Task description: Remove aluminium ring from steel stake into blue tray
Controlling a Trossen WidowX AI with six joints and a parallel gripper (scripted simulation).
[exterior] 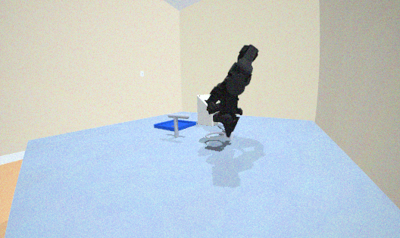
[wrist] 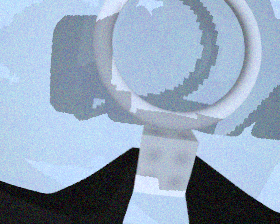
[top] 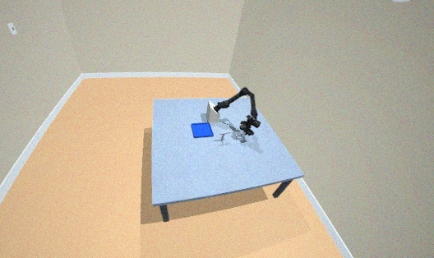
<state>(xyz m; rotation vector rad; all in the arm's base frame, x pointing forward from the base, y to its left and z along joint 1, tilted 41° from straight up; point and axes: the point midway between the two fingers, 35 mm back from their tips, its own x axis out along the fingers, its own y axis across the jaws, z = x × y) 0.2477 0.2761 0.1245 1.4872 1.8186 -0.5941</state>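
The blue tray is 7 cm behind my gripper tip, 43 cm to the right of it and 3 cm below it. The rest, counted from my gripper tip: aluminium ring 1 cm ahead, 5 cm to the right.
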